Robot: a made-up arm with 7 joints.
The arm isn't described. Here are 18 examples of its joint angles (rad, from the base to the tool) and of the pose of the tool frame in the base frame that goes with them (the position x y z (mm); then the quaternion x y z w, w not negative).
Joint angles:
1: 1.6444 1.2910 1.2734 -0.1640 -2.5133 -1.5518 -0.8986
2: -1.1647 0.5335 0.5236 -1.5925 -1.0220 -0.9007 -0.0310
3: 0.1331 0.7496 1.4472 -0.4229 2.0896 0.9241 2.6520
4: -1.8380 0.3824 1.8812 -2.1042 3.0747 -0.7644 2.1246
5: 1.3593 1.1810 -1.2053 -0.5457 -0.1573 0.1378 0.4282
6: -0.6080 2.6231 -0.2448 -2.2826 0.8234 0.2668 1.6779
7: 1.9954 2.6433 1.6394 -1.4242 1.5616 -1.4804 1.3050
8: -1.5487 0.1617 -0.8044 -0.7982 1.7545 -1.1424 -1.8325
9: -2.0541 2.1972 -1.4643 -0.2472 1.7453 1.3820 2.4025
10: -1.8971 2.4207 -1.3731 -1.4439 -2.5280 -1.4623 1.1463
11: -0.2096 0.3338 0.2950 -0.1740 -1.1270 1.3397 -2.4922
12: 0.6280 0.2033 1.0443 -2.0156 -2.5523 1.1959 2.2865
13: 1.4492 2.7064 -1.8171 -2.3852 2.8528 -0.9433 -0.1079
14: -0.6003 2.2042 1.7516 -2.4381 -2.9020 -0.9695 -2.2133
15: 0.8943 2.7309 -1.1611 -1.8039 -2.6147 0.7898 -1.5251
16: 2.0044 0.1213 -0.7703 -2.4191 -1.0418 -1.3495 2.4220
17: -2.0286 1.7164 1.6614 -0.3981 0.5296 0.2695 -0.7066
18: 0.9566 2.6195 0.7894 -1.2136 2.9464 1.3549 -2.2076
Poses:
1: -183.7 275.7 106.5 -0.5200 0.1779 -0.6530 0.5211
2: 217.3 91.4 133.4 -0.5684 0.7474 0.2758 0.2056
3: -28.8 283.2 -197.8 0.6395 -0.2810 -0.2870 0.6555
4: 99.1 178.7 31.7 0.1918 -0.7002 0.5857 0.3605
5: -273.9 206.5 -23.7 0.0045 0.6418 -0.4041 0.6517
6: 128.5 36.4 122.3 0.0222 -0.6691 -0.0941 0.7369
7: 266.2 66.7 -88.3 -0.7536 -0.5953 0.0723 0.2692
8: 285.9 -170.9 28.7 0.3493 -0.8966 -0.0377 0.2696
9: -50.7 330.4 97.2 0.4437 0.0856 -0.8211 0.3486
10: 50.4 239.7 148.3 0.4561 0.3624 -0.4384 0.6844
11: 98.6 116.9 -312.6 -0.2986 0.5775 -0.7565 0.0710
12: 0.5 193.7 -102.1 0.7942 -0.6047 -0.0320 0.0511
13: -76.9 125.0 76.8 0.7316 0.2604 0.2161 0.5918
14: -110.1 -39.2 105.6 -0.2038 0.8997 0.1808 0.3410
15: 34.0 243.7 9.7 0.0548 0.1348 0.1515 0.9777
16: -64.6 -76.3 -125.5 -0.7800 -0.2006 0.4342 0.4035
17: 4.7 327.5 114.3 0.1432 0.8398 -0.5132 0.1041
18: 283.7 86.5 79.8 -0.1164 -0.2505 -0.8588 0.4315
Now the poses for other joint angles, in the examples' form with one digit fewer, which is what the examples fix.
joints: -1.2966 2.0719 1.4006 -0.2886 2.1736 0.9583 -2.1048
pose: -94 301 147 -0.391 0.906 -0.071 0.143
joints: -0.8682 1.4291 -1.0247 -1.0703 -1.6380 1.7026 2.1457
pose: 249 195 -33 -0.525 0.845 0.097 0.013
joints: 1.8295 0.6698 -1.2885 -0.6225 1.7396 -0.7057 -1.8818
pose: -336 -14 57 -0.171 0.491 -0.481 0.706
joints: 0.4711 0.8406 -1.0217 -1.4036 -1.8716 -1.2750 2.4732
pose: -33 58 -282 -0.379 0.405 -0.309 0.773
